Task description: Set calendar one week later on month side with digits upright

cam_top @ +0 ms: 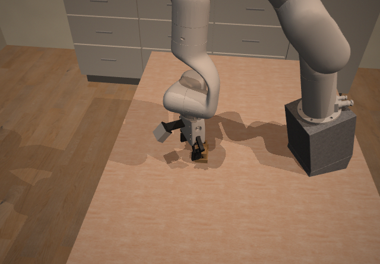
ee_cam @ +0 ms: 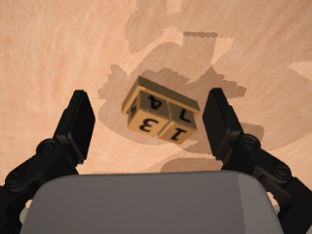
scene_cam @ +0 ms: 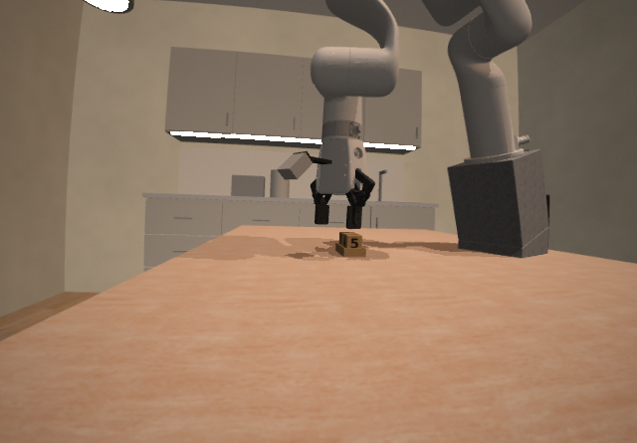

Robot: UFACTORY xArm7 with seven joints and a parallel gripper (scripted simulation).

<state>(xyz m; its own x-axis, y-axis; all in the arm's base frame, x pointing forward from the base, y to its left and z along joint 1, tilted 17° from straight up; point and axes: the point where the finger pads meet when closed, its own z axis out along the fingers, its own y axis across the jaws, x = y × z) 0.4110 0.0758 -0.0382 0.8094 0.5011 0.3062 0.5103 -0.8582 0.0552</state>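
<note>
Now: hand 3 cm past the wooden cube, 6 cm to the left of it and 4 cm above it.
</note>
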